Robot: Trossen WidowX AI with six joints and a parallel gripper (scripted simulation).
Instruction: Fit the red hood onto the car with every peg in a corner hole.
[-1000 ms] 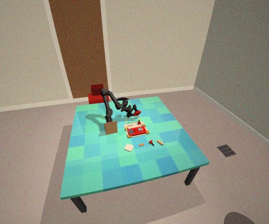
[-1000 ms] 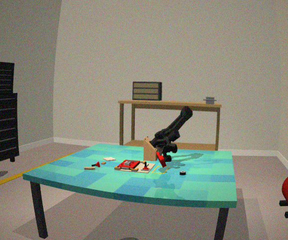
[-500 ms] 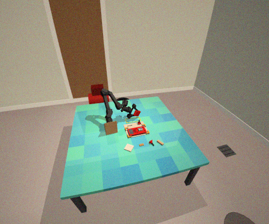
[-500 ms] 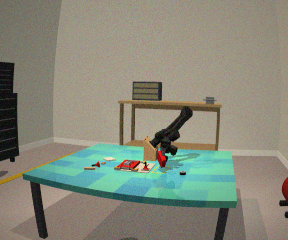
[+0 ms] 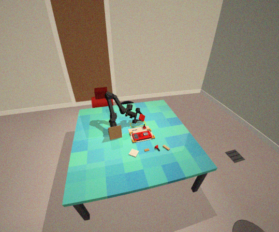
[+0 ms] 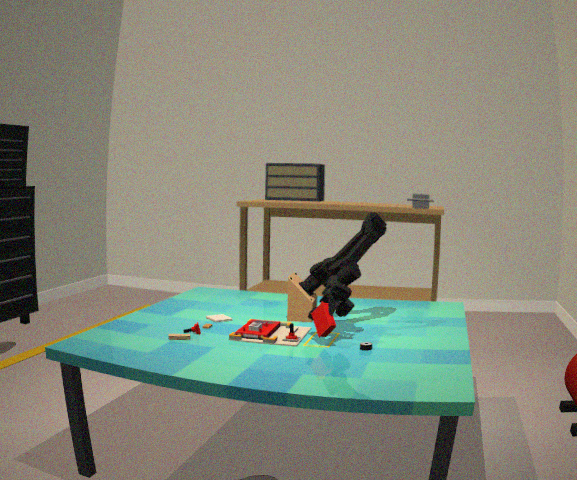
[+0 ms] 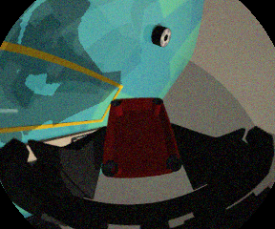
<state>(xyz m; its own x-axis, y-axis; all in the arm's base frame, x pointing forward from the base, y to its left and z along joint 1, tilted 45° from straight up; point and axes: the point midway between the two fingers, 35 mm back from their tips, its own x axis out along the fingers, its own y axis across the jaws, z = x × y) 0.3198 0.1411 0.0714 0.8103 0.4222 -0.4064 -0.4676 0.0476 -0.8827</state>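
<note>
The black wheel is 15 cm to the left of my gripper tip, 7 cm below it and 3 cm ahead of it. Round my gripper tip: white tile (45 cm to the right, 20 cm behind, 7 cm below); then grey engine block (24 cm to the right, 5 cm below, 2 cm behind); then red hood (1 cm to the right).
</note>
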